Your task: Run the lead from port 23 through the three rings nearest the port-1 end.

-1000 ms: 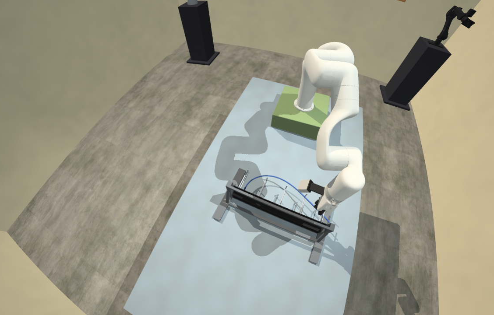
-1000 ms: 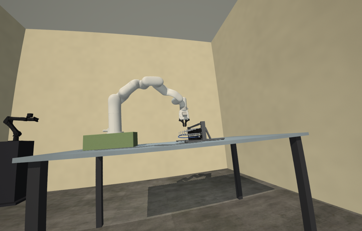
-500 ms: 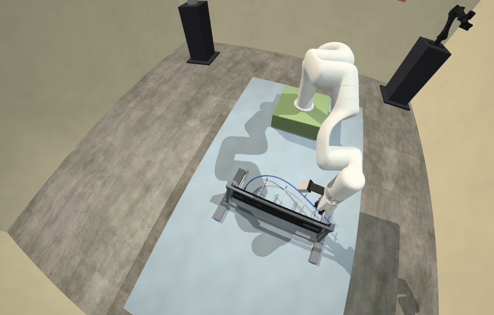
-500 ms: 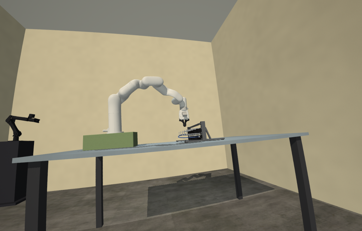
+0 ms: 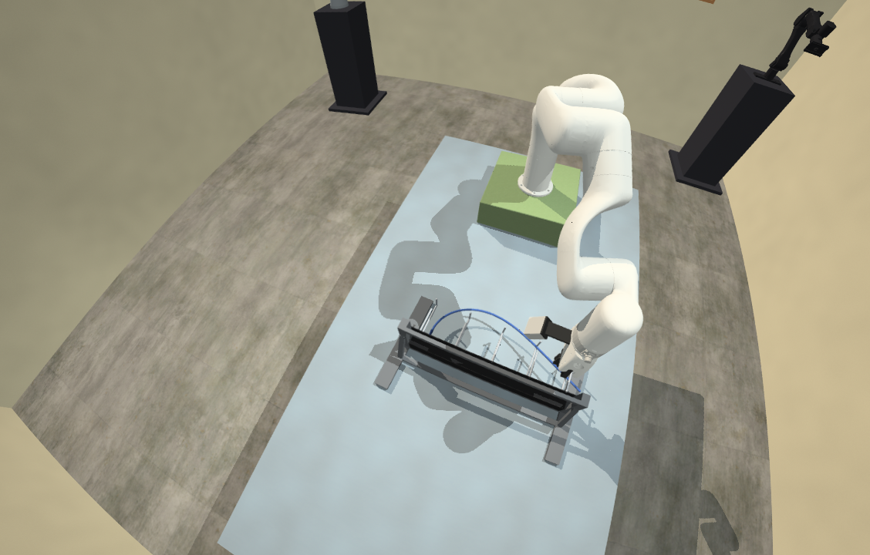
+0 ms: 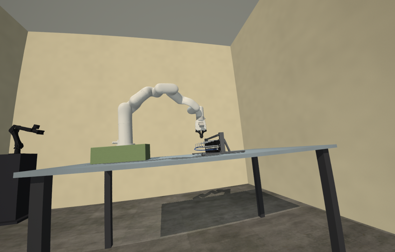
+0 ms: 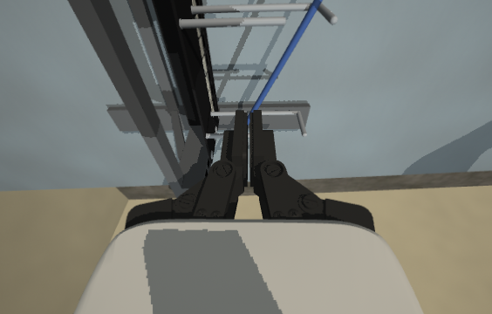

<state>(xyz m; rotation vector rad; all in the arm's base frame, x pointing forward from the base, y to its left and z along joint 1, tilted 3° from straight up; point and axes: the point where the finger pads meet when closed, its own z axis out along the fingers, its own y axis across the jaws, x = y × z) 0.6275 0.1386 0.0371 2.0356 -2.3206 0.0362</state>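
My hand is 16 cm to the left of the patch panel rack, 10 cm above it and 4 cm short of it.
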